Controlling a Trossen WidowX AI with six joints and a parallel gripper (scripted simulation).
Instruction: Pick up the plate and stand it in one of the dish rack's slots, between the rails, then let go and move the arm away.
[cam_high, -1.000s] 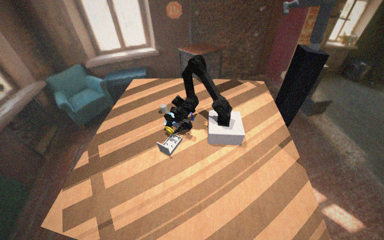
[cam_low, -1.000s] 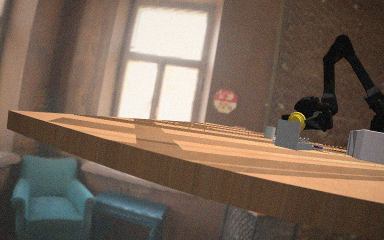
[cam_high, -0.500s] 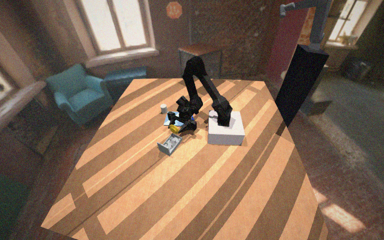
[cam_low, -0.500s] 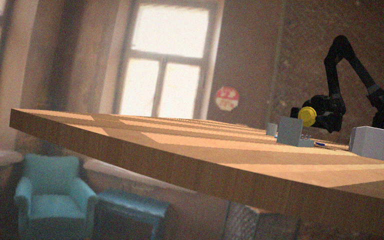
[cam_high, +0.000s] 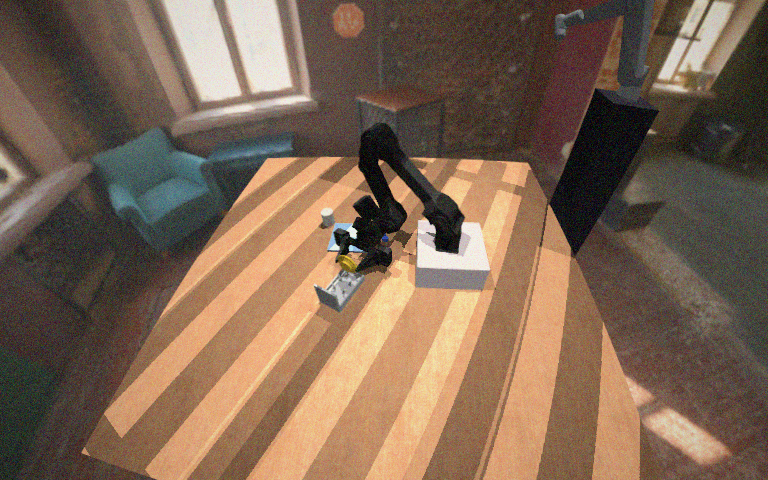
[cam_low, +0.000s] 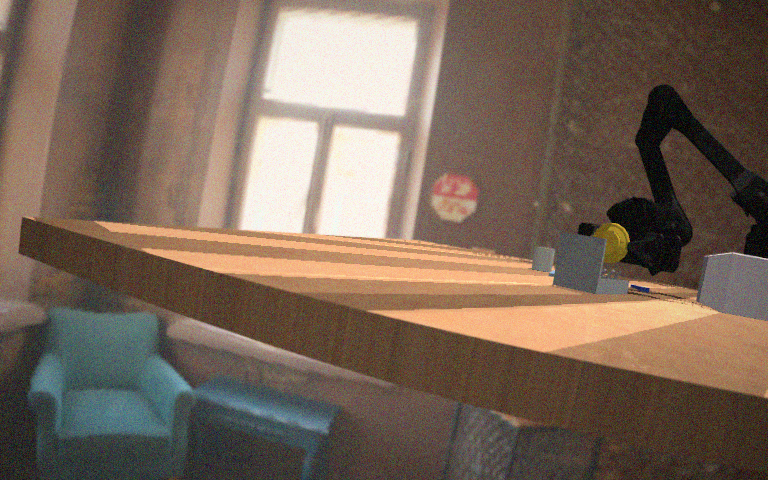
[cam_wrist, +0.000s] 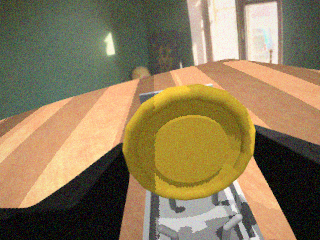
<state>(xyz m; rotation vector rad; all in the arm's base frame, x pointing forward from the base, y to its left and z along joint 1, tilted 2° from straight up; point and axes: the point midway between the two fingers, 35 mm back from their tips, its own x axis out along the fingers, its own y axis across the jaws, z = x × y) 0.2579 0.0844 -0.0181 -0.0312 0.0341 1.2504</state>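
Right now my gripper tip is 1 cm short of the dish rack, 3 cm to the right of it and 5 cm above it. Round my gripper tip: cup (15 cm ahead, 25 cm to the right, 5 cm below); yellow plate (1 cm to the right).
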